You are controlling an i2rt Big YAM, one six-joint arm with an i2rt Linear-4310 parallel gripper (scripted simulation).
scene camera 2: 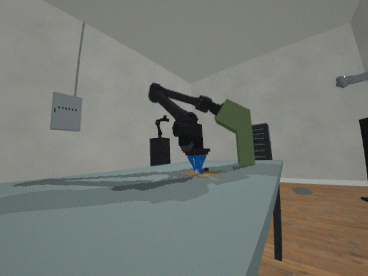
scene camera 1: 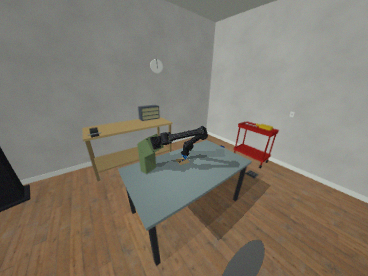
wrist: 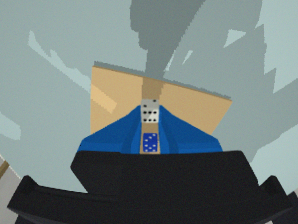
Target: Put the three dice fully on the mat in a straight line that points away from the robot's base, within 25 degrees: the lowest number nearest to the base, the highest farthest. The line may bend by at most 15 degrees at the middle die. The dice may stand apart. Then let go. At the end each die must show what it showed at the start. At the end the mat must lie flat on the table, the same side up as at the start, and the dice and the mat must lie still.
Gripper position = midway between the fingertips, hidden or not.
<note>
In view: the gripper (wrist: pixel 149 110) and a tan mat (wrist: pixel 114 94).
</note>
